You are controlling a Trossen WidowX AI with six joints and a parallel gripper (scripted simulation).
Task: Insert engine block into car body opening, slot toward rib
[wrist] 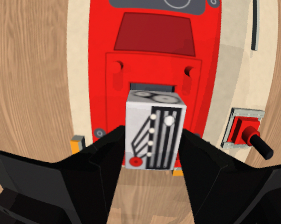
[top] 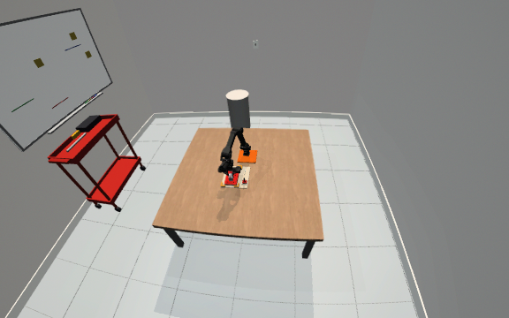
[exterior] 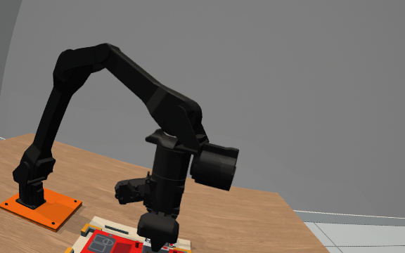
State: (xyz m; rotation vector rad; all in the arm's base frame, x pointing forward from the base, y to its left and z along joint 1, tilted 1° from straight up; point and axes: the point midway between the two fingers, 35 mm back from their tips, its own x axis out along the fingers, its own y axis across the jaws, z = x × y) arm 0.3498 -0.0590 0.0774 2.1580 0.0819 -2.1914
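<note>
The engine block is 10 mm below my gripper tip.
</note>
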